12 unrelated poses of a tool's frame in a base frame.
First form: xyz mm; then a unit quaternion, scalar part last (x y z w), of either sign.
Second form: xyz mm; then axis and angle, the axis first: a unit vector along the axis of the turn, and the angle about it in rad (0 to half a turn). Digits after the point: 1 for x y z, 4 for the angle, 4 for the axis.
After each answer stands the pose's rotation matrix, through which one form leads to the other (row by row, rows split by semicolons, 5 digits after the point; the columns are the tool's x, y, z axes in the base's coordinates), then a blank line. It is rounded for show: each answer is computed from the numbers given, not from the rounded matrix.
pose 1, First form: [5.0 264.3 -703.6 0.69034 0.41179 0.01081 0.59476]
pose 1, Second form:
[5.0 264.3 -703.6 0.8587 0.5122 0.0134 1.8677]
0.66062 0.55569 0.50476; 0.58141 0.04662 -0.81227; -0.47491 0.83008 -0.29228

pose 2, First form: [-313.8 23.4 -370.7 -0.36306 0.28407 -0.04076 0.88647]
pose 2, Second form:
[-313.8 23.4 -370.7 -0.7845 0.6138 -0.0881 0.9623]
0.83529 -0.13400 0.53324; -0.27853 0.73305 0.62053; -0.47404 -0.66684 0.57498

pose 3, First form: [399.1 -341.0 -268.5 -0.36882 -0.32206 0.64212 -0.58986]
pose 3, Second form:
[399.1 -341.0 -268.5 0.4567 0.3988 -0.7952 1.8798]
-0.03208 0.99508 -0.09371; -0.51996 -0.09669 -0.84870; -0.85359 0.02150 0.52050

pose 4, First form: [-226.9 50.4 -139.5 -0.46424 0.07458 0.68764 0.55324]
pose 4, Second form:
[-226.9 50.4 -139.5 -0.5573 0.0895 0.8255 1.9691]
0.04318 -0.83010 -0.55594; 0.69161 -0.37673 0.61624; -0.72098 -0.41110 0.55784

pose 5, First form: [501.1 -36.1 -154.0 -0.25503 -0.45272 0.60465 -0.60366]
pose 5, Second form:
[501.1 -36.1 -154.0 0.3199 0.5679 -0.7584 1.8454]
-0.14111 0.96092 0.23817; -0.49909 0.13872 -0.85537; -0.85498 -0.23957 0.46001

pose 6, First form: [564.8 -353.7 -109.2 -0.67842 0.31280 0.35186 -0.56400]
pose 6, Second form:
[564.8 -353.7 -109.2 0.8216 -0.3788 -0.4261 1.9431]
0.55670 -0.02752 -0.83026; -0.82132 -0.16812 -0.54513; -0.12458 0.98538 -0.11620

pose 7, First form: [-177.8 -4.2 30.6 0.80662 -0.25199 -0.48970 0.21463]
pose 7, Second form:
[-177.8 -4.2 30.6 0.8259 -0.2580 -0.5014 2.7090]
0.39339 -0.19631 -0.89817; -0.61672 -0.78087 -0.09945; -0.68183 0.59304 -0.42826

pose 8, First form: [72.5 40.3 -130.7 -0.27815 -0.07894 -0.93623 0.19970]
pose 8, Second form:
[72.5 40.3 -130.7 -0.2839 -0.0806 -0.9555 2.7395]
-0.76551 0.41784 0.48929; -0.33001 -0.90778 0.25890; 0.55235 0.03672 0.83280

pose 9, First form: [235.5 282.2 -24.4 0.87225 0.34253 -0.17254 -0.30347]
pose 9, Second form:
[235.5 282.2 -24.4 -0.9154 -0.3595 0.1811 2.5249]
0.70581 0.49282 -0.50889; 0.70226 -0.58116 0.41120; -0.09310 -0.64760 -0.75627

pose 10, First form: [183.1 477.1 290.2 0.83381 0.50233 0.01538 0.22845]
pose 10, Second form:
[183.1 477.1 290.2 0.8565 0.5160 0.0158 2.6806]
0.49486 0.83067 0.25516; 0.84472 -0.39095 -0.36552; -0.20387 0.39642 -0.89515

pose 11, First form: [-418.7 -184.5 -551.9 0.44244 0.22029 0.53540 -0.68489]
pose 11, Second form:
[-418.7 -184.5 -551.9 -0.6072 -0.3023 -0.7348 1.6327]
0.32964 0.92830 0.17201; -0.53845 0.03520 0.84192; 0.77551 -0.37016 0.51144

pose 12, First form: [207.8 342.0 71.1 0.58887 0.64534 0.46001 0.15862]
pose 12, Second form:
[207.8 342.0 71.1 0.5964 0.6536 0.4659 2.8230]
-0.25614 0.61411 0.74650; 0.90598 -0.11675 0.40691; 0.33704 0.78054 -0.52646

